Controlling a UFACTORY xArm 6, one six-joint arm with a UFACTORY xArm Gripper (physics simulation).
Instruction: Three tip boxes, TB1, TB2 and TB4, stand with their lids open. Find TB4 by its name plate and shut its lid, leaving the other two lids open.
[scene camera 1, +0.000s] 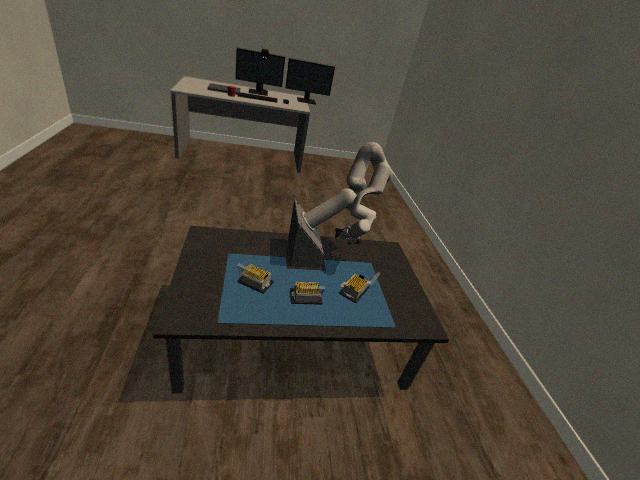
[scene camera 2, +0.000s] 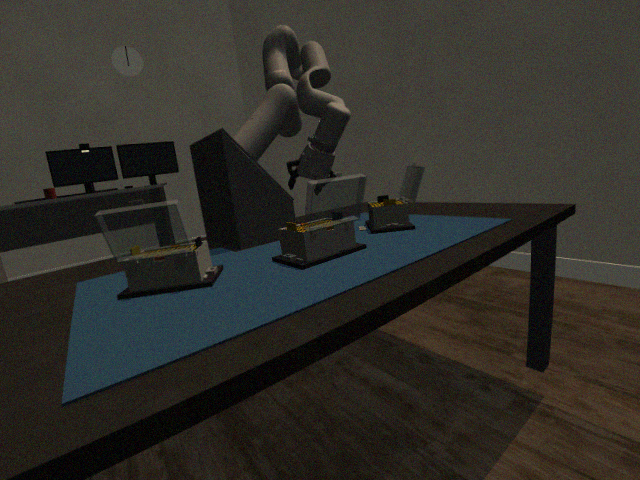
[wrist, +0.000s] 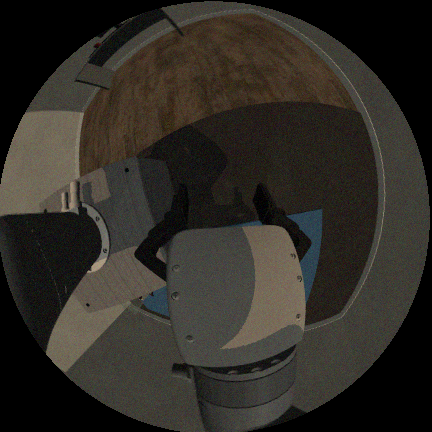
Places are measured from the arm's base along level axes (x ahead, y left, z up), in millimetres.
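Pixels of known places: gripper, between the fingertips: (scene camera 1: 342, 239) (scene camera 2: 303, 190) (wrist: 222, 190); arm's base, origin of its link: (scene camera 1: 307, 221) (scene camera 2: 231, 166) (wrist: 82, 237).
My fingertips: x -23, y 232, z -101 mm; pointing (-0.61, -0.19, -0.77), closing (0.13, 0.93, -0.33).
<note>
Ahead of a thing's pixels: the offset from my fingertips to its top centre. "pt": to the spot under its first point. Level surfaces: height alone.
Three tip boxes with yellow tips stand on a blue mat: a left box @(pt 426 mm ahead, 466 mm right, 17 mm down) (scene camera 1: 255, 279) (scene camera 2: 168, 272), a middle box @(pt 478 mm ahead, 203 mm right, 33 mm down) (scene camera 1: 308, 295) (scene camera 2: 320, 242) and a right box @(321 mm ahead, 50 mm left, 39 mm down) (scene camera 1: 355, 287) (scene camera 2: 388, 217). All three clear lids stand open: the left lid @(pt 418 mm ahead, 501 mm right, 5 mm up) (scene camera 2: 142, 229), the middle lid @(pt 494 mm ahead, 204 mm right, 9 mm up) (scene camera 2: 336, 196) and the right lid @(366 mm ahead, 115 mm left, 48 mm up) (scene camera 1: 374, 279) (scene camera 2: 412, 181). The name plates are too small and dark to read, so I cannot tell which box is TB4. My gripper (scene camera 1: 346, 237) (scene camera 2: 305, 189) (wrist: 222, 190) is open and empty, above the table behind the mat, away from the boxes.
The dark wedge-shaped arm base (scene camera 1: 306, 245) (scene camera 2: 242, 206) (wrist: 117, 195) stands at the back of the blue mat @(105 mm down) (scene camera 1: 268, 312) (scene camera 2: 248, 304) (wrist: 316, 235), beside the gripper. The dark table @(108 mm down) (scene camera 1: 199, 273) (wrist: 350, 200) extends around the mat. A desk (scene camera 1: 199, 88) with two monitors stands far behind.
</note>
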